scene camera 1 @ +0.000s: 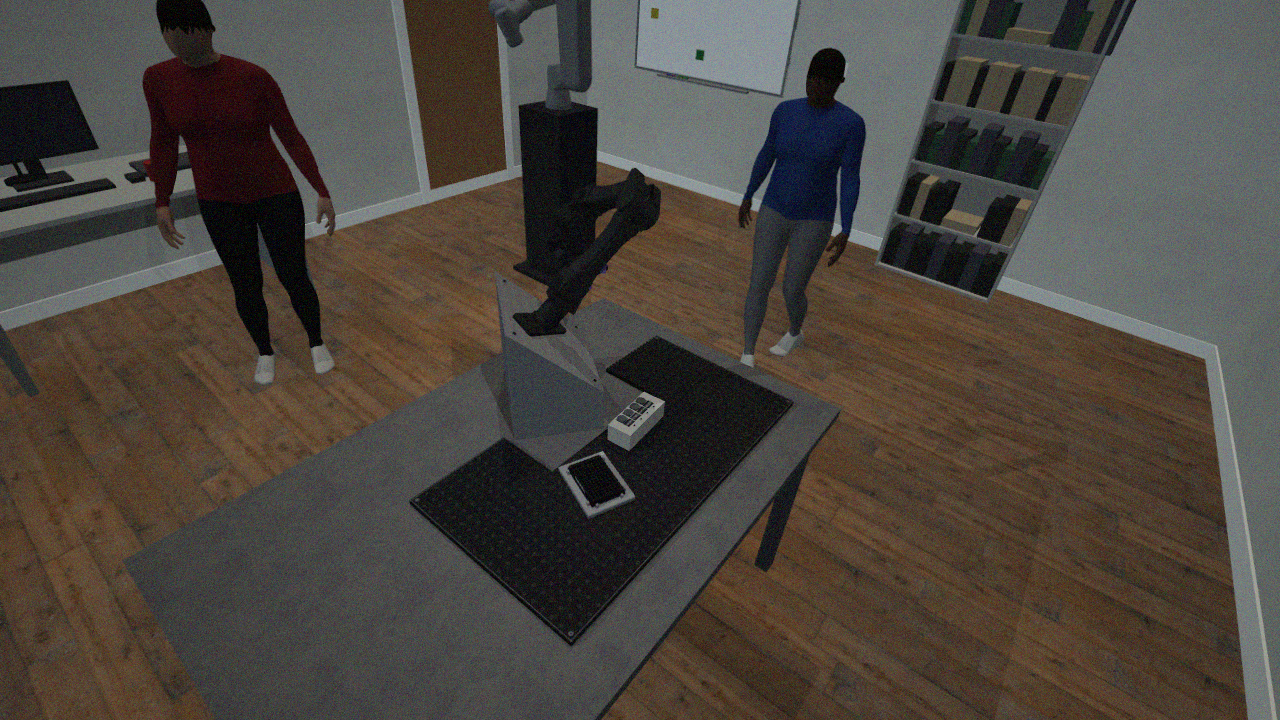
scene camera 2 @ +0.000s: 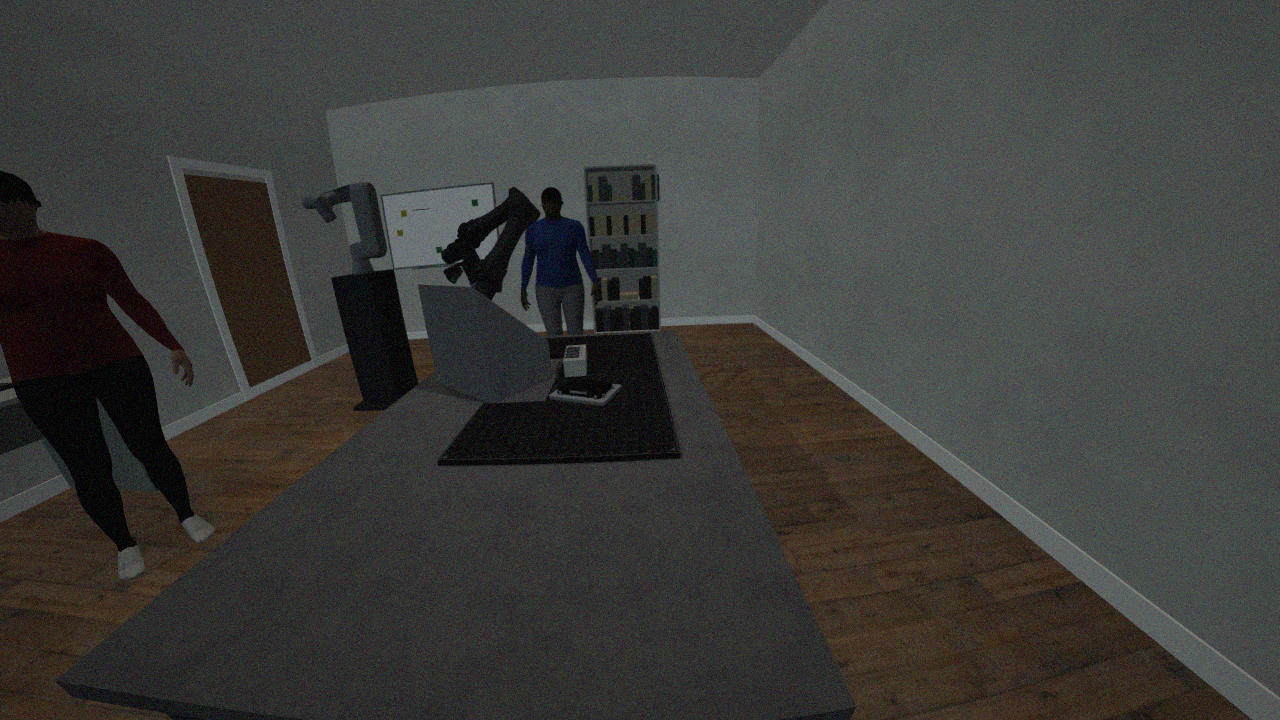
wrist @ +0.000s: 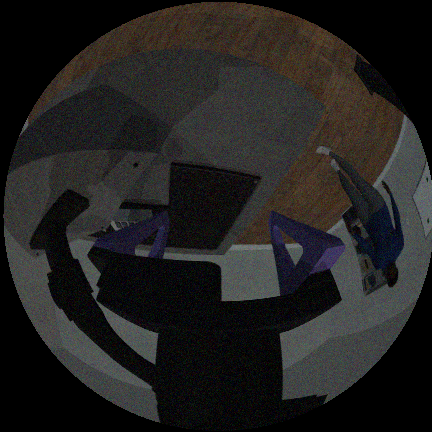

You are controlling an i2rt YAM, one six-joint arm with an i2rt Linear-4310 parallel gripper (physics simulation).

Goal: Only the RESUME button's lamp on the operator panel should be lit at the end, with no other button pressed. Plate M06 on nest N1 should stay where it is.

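Pixels of known places: gripper, fingertip midpoint: (scene camera 1: 596, 281) (wrist: 218, 216); arm's base at its link origin: (scene camera 1: 540, 325) (scene camera 2: 476, 307) (wrist: 51, 223).
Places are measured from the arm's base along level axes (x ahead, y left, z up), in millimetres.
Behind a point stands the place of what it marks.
Observation:
The operator panel is a white box (scene camera 1: 636, 420) @(y 42, x 297, z -176 mm) (scene camera 2: 575, 360) @(y -13, x 290, z -177 mm) (wrist: 120, 225) @(y 31, x 269, z -174 mm) with a row of several dark buttons on top. Its labels are too small to read, and I see no lit lamp. A dark plate (scene camera 1: 597, 480) @(y -155, x 340, z -204 mm) (scene camera 2: 585, 385) @(y -152, x 332, z -204 mm) lies on a light nest (scene camera 1: 613, 506) @(y -178, x 409, z -220 mm) (scene camera 2: 572, 399) @(y -203, x 302, z -221 mm) beside the panel; the labels M06 and N1 cannot be read. My gripper (wrist: 218, 216) @(y 284, x -59, z -3 mm) is open and empty, with its purple fingers wide apart. It is raised behind the arm's mount, away from the panel and plate, and is mostly hidden in the first scene view.
A black perforated mat (scene camera 1: 537, 546) @(y -359, x 353, z -229 mm) (scene camera 2: 563, 434) @(y -369, x 302, z -229 mm) (wrist: 210, 205) @(y 349, x 191, z -229 mm) lies under the panel and nest. The arm stands on a grey angled mount (scene camera 1: 550, 389) @(y -89, x 125, z -90 mm) (scene camera 2: 478, 344) @(y -159, x 57, z -71 mm) beside them. A dark pedestal (scene camera 1: 559, 188) (scene camera 2: 375, 335) bears another arm beyond the table. Two people stand nearby on the floor.

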